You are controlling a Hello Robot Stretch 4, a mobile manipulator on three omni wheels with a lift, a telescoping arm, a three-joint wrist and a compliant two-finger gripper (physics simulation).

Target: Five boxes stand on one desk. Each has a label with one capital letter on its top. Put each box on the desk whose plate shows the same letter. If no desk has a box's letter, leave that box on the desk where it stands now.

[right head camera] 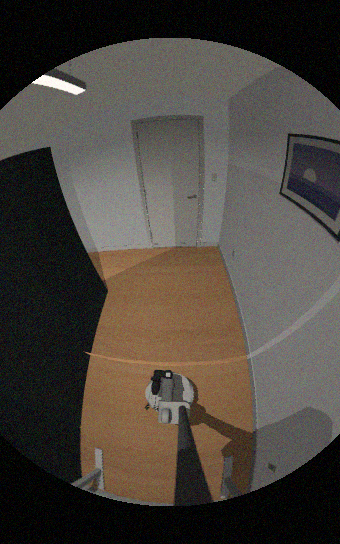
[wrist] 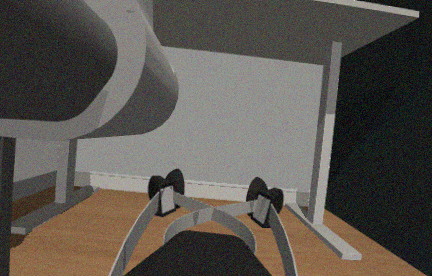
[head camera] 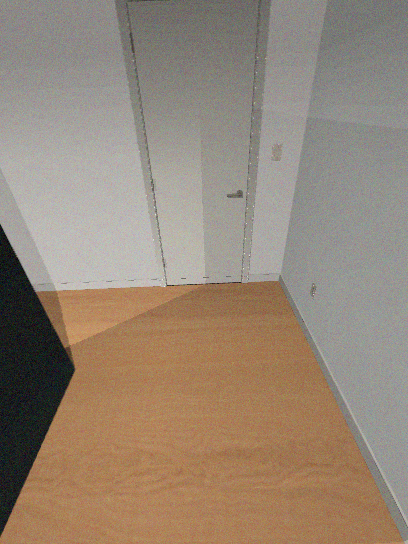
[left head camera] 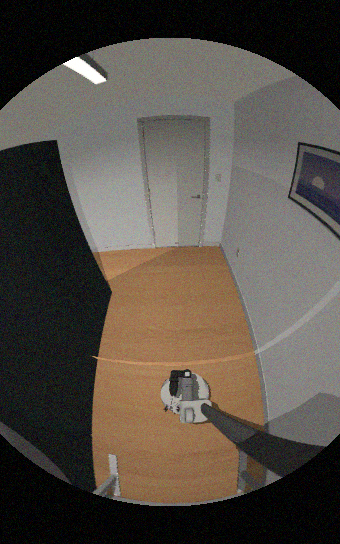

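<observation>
My gripper (wrist: pixel 216 188) is open, with no box between its two dark fingertips in the wrist view. It hangs low over the wooden floor and faces the space under a desk (wrist: pixel 250 37), whose underside and legs show. The top of that desk is hidden, so I cannot tell its letter or what stands on it. In both side head camera views the gripper is small, beside the wrist at the end of the dark arm (left head camera: pixel 235 430) (right head camera: pixel 187 450). No lettered box or letter plate shows in these views.
A tall black panel (head camera: pixel 30 370) (left head camera: pixel 50 290) (right head camera: pixel 45 300) stands at the left. A closed door (head camera: pixel 200 150) (left head camera: pixel 175 185) (right head camera: pixel 170 185) is in the far wall. A plain wall (head camera: pixel 360 250) runs along the right. A large rounded grey body (wrist: pixel 160 95) fills the wrist view's upper left.
</observation>
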